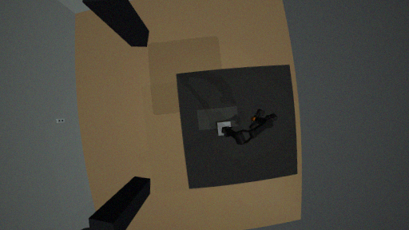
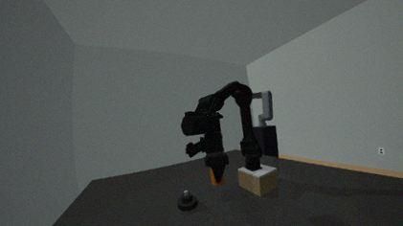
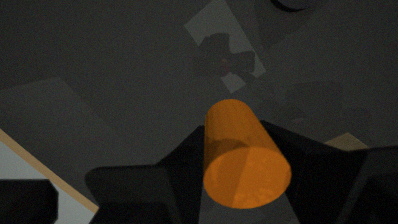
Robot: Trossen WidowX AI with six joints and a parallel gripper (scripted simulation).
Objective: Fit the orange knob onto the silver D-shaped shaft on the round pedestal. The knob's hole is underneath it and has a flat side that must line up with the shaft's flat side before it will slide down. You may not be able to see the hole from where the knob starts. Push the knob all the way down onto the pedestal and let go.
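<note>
Right now my gripper tip is 3 cm below the orange knob. Round my gripper tip: dark round pedestal (14 cm to the right, 12 cm below, 9 cm ahead).
</note>
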